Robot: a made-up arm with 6 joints.
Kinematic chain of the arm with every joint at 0, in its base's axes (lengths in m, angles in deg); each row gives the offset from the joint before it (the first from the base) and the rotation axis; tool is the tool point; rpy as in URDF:
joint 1: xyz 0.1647 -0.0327 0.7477 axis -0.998 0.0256 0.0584
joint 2: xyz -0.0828 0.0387 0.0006 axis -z
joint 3: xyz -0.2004 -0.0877 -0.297 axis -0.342 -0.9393 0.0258
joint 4: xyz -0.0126 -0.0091 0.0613 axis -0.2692 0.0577 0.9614
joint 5: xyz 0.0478 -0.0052 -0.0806 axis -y
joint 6: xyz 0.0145 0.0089 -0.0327 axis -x
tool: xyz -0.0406 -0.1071 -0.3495 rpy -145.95 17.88 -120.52
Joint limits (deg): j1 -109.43..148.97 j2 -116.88..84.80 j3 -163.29..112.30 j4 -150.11..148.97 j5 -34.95..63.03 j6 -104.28..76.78
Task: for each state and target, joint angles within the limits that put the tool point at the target. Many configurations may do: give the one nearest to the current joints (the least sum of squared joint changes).
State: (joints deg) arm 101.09 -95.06 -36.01 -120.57 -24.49 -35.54
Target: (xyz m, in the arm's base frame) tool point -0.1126 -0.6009 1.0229
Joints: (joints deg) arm 99.76 -75.58 -50.59 -109.94 -21.52 -20.15
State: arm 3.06 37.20 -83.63 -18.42 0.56 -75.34
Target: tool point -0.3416 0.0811 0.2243
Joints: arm 22.90 9.60 -76.89 -17.00 8.76 -42.12
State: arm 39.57 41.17 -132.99 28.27 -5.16 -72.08
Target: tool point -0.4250 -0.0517 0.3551
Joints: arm 58.57 26.82 -95.17 36.65 2.03 -33.50
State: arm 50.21 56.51 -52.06 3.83 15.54 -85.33
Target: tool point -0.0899 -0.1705 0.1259
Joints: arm 58.33 40.37 -46.96 13.56 9.93 -65.24
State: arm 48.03 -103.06 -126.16 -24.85 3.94 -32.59
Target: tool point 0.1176 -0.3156 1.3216
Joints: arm 92.03 -97.48 -114.58 -28.59 23.51 -17.85
